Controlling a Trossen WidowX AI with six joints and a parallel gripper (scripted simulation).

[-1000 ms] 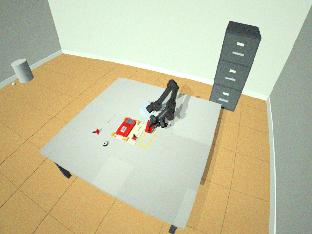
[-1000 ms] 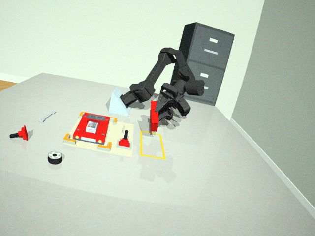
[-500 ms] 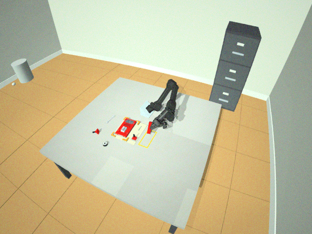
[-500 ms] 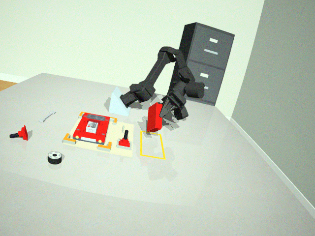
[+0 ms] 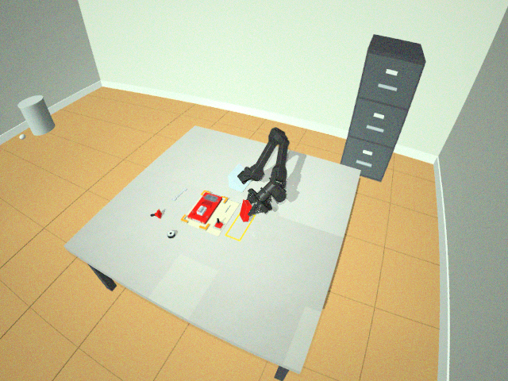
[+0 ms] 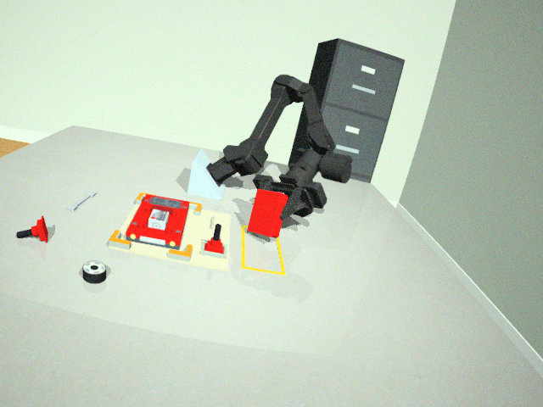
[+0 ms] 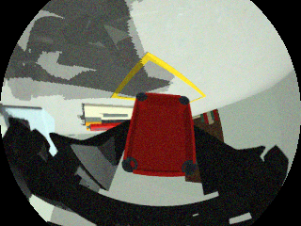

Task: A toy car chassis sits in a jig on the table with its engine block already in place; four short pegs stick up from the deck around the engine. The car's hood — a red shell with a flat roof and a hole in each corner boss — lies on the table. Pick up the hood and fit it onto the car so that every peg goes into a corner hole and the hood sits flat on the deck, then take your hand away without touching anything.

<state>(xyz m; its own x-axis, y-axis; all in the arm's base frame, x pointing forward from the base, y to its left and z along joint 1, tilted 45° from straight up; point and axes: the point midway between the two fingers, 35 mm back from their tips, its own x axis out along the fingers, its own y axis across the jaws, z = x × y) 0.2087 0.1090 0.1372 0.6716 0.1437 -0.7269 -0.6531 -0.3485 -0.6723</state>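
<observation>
The red hood lies 10 mm to the right of my gripper tip and 10 mm above it. Round my gripper tip: black post: 120 mm ahead, 90 mm to the right, 20 mm below; black wheel: 300 mm ahead, 270 mm to the right, 40 mm below; white engine block: 210 mm to the right, 100 mm ahead, 30 mm below.
</observation>
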